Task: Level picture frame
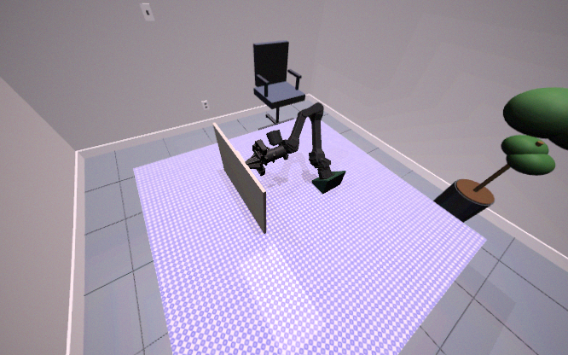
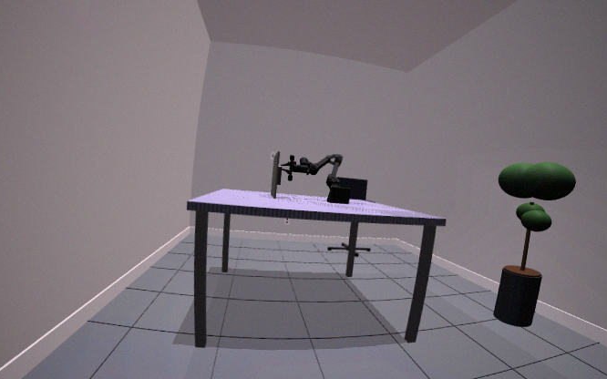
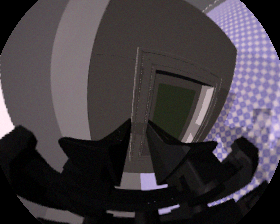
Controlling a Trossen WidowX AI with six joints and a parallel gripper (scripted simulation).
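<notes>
My gripper tip is now 1 cm short of the picture frame, 1 cm to the left of it and 5 cm above it. Round my gripper tip: wall panel (2 cm ahead, 6 cm below).
</notes>
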